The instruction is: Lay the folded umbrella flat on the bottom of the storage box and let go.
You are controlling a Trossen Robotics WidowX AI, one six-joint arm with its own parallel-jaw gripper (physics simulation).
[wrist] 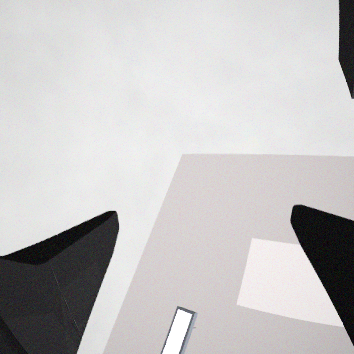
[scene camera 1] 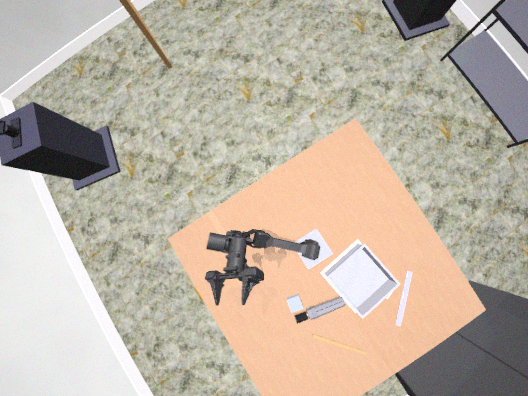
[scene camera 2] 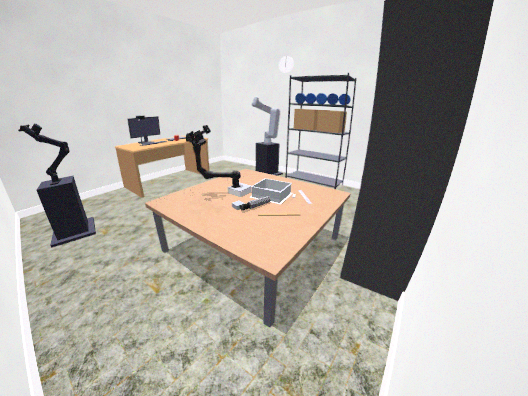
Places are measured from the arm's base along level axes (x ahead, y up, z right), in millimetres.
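Pixels of known places: gripper, between the fingertips: (wrist: 206, 217) (scene camera 1: 229, 305) (scene camera 2: 198, 128); arm's base, origin of its link: (scene camera 1: 306, 246) (scene camera 2: 235, 186).
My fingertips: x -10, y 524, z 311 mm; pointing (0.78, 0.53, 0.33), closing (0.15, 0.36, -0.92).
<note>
Ahead of a thing's pixels: the offset from my fingertips to its top centre. Level surfaces: height alone.
The folded umbrella @[dz -255, dx +352, dy -522 mm] (scene camera 1: 326, 307) (scene camera 2: 257, 202), grey with a black end, lies on the table beside the storage box, its grey end close to the box's near corner. The storage box @[dz -511, dx +265, dy -484 mm] (scene camera 1: 340, 258) (scene camera 2: 270, 191) is a light grey open tray with low walls; its bottom shows bare in scene camera 1. My gripper (scene camera 1: 230, 303) (wrist: 206, 217) is wide open and empty. It is raised high above the table, well away from the umbrella and the box. The umbrella and the box do not show in the wrist view.
The wooden table @[dy -581 mm] (scene camera 1: 320, 180) (scene camera 2: 225, 227) also bears a small pale block @[dz -144, dx +275, dy -545 mm] (scene camera 1: 295, 303) (scene camera 2: 237, 205) by the umbrella's black end, a thin yellow stick @[dz -288, dx +571, dy -569 mm] (scene camera 1: 340, 344) (scene camera 2: 279, 215), and a white strip @[dz -708, dx +472, dy -579 mm] (scene camera 1: 404, 298) (scene camera 2: 305, 197) beyond the box. A tall dark cabinet (scene camera 2: 415, 140) stands beside the table.
</note>
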